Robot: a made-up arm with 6 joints.
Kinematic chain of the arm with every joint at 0, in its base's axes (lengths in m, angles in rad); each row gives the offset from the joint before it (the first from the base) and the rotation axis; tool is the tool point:
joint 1: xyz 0 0 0.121 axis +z
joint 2: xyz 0 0.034 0 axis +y
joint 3: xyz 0 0 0.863 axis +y
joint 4: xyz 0 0 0.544 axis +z
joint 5: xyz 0 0 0 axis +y
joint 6: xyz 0 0 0.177 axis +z
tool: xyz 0 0 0
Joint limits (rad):
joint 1: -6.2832..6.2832
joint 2: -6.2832..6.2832
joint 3: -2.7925..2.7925
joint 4: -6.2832..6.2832
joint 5: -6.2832..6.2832
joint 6: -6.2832..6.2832
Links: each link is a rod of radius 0.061 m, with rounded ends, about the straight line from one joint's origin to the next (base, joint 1, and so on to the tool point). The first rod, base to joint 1, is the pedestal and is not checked.
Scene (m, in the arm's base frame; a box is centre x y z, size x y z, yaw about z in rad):
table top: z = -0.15
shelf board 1: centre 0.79 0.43 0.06 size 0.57 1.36 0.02 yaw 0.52
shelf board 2: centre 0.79 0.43 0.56 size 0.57 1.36 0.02 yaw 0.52
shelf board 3: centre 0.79 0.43 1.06 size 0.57 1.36 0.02 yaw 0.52
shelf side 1: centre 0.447 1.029 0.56 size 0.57 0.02 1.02 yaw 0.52
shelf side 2: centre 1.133 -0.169 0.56 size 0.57 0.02 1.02 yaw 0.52
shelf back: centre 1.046 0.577 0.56 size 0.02 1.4 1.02 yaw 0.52
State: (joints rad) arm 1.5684 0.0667 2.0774 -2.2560 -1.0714 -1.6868
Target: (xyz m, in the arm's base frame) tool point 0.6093 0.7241 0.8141
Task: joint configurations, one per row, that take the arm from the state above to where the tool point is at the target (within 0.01 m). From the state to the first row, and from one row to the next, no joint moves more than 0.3 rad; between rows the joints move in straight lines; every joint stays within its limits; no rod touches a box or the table.
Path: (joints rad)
1: 1.2897 0.1514 1.8282 -2.2415 -0.9655 -1.6868
2: 1.0111 0.2361 1.5790 -2.2271 -0.8596 -1.6868
3: 0.7324 0.3207 1.3298 -2.2126 -0.7537 -1.6868

